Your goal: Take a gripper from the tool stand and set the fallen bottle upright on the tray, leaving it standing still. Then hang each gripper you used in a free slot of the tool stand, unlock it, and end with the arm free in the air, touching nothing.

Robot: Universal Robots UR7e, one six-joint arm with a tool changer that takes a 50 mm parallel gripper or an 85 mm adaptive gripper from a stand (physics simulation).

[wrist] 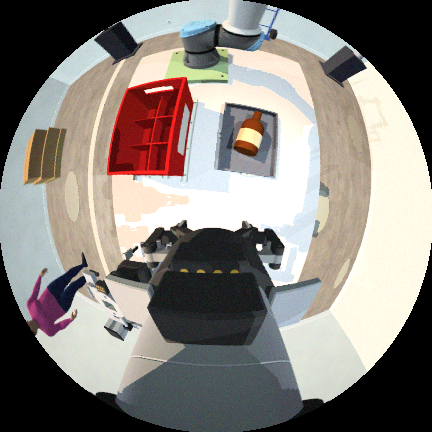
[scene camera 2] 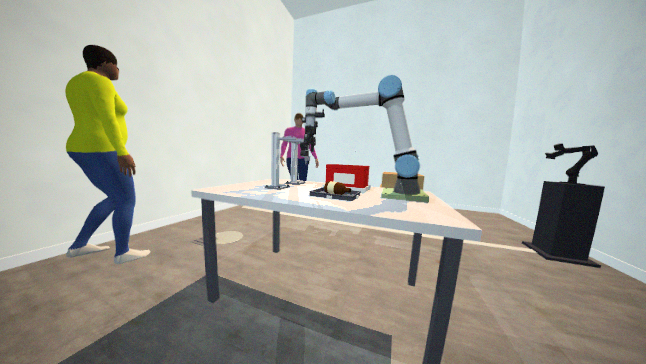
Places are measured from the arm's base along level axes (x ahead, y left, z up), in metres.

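Pixels of known places: hand at its tool point: (scene camera 2: 310, 124); arm's base at its link origin: (wrist: 200, 59) (scene camera 2: 406, 192).
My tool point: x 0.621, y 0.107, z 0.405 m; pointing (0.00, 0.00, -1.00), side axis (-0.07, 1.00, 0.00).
Note:
Ahead of a thing's pixels: the offset from my tool point to its top centre.
The brown bottle @[dx -0.246, dy +0.097, dz -0.357 m] (scene camera 2: 340, 188) (wrist: 248, 135) with a cream label lies on its side on the dark grey tray @[dx -0.231, dy +0.098, dz -0.411 m] (scene camera 2: 350, 196) (wrist: 265, 164), its neck toward the arm's base. My adaptive gripper (scene camera 2: 307, 151) (wrist: 214, 226) is mounted on the arm, points down and is open and empty, high above the table beside the tool stand. The tool stand (scene camera 2: 275, 160) (wrist: 298, 294) has upright metal posts and grey holders, which show on both sides of my gripper in the wrist view. A second, dark gripper (wrist: 131, 271) hangs at the stand's left side in the wrist view.
A red divided crate @[dx -0.219, dy -0.197, dz -0.261 m] (scene camera 2: 362, 175) (wrist: 187, 95) stands beside the tray. The arm's base stands on a green plate (scene camera 2: 425, 197) (wrist: 175, 75). A person in pink (scene camera 2: 294, 132) (wrist: 49, 309) and one in yellow (scene camera 2: 92, 115) stand beyond the table. Cardboard boxes (wrist: 37, 157) stand beyond the crate.

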